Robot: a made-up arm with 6 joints. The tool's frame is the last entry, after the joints.
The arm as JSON. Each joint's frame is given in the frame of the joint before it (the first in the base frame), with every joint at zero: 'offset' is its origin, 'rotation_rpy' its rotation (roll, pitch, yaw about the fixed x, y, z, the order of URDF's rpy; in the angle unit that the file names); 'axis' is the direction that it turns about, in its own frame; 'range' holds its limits. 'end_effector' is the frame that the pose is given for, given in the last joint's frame.
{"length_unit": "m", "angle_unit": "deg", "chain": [
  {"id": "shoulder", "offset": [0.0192, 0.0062, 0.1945], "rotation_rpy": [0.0, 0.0, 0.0], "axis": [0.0, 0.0, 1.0], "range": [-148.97, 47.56]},
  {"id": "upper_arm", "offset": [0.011, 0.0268, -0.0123], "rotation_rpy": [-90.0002, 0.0, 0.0], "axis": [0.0, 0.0, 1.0], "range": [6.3, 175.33]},
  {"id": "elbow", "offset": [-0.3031, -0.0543, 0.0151], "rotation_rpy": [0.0, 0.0, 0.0], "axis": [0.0, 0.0, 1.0], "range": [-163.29, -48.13]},
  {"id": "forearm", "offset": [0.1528, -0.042, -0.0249], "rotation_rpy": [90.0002, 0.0, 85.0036], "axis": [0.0, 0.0, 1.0], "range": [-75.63, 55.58]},
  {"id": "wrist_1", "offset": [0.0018, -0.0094, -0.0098], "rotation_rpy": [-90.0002, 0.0, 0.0], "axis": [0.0, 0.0, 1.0], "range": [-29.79, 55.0]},
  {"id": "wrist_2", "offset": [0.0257, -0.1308, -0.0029], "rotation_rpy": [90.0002, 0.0, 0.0], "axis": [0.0, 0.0, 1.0], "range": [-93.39, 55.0]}
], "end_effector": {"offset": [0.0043, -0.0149, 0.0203], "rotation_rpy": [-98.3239, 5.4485, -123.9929]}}
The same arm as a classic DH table. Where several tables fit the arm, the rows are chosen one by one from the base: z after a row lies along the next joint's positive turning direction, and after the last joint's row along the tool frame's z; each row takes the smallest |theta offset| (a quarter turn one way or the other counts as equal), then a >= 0, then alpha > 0; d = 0 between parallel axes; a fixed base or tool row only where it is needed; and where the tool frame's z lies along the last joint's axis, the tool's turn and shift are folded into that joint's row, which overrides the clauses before.
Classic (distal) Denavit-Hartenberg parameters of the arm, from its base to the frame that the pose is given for. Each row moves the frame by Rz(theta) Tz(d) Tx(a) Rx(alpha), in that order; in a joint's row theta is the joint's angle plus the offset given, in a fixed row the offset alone. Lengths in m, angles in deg.
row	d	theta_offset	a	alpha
base (fixed)	0.0000	17.90	0.0202	0.00
shoulder	0.1822	-17.90	0.0110	-90.00
upper_arm	0.0000	10.16	-0.3079	0.00
elbow	0.0170	74.85	-0.0285	90.00
forearm	0.1461	0.00	0.0018	-90.00
wrist_1	-0.0123	0.00	0.0257	90.00
wrist_2	0.1528	56.80	-0.0101	98.29
tool (fixed)	0.0119	-174.49	0.0000	0.00
Joint limits (deg, base to tool): -148.97..47.56 6.30..175.33 -163.29..-48.13 -75.63..55.58 -29.79..55.00 -93.39..55.00

